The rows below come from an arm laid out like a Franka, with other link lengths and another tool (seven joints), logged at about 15 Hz.
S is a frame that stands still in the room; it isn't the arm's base.
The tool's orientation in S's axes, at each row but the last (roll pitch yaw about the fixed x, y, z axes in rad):
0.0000 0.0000 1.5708
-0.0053 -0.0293 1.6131
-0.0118 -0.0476 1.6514
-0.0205 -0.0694 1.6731
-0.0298 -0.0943 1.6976
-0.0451 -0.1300 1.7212
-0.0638 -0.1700 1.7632
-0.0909 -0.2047 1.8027
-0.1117 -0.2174 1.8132
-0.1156 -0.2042 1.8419
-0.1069 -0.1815 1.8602
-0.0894 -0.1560 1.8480
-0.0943 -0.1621 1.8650
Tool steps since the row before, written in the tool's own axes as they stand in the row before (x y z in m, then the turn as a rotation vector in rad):
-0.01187 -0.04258 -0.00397 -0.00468 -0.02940 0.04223
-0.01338 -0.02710 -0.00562 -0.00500 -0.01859 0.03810
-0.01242 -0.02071 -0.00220 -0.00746 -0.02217 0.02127
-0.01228 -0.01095 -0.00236 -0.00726 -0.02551 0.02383
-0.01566 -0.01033 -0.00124 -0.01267 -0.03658 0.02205
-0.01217 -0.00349 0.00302 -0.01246 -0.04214 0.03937
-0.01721 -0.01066 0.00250 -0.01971 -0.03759 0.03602
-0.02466 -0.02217 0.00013 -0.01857 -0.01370 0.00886
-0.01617 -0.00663 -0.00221 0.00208 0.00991 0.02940
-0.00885 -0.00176 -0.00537 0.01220 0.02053 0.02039
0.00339 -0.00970 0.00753 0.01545 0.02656 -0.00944
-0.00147 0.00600 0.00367 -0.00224 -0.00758 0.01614
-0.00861 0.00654 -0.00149 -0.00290 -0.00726 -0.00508
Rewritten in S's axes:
0.04258 -0.01187 -0.00397 0.02940 -0.00468 0.04223
0.02766 -0.01205 -0.00587 0.01863 -0.00533 0.03804
0.02166 -0.01060 -0.00254 0.02253 -0.00668 0.02115
0.01217 -0.01092 -0.00298 0.02580 -0.00633 0.02379
0.01224 -0.01407 -0.00240 0.03749 -0.01013 0.02183
0.00518 -0.01184 0.00157 0.04252 -0.01146 0.03927
0.01363 -0.01517 0.00022 0.03952 -0.01870 0.03446
0.02713 -0.01885 -0.00292 0.01714 -0.01674 0.00608
0.01035 -0.01338 -0.00491 -0.01177 -0.00707 0.02790
0.00432 -0.00671 -0.00682 -0.02414 0.00192 0.01999
0.00796 0.00424 0.00899 -0.02931 0.00943 -0.00923
-0.00553 -0.00359 0.00285 0.00719 -0.00296 0.01620
-0.00373 -0.00966 -0.00346 0.00800 0.00017 -0.00478

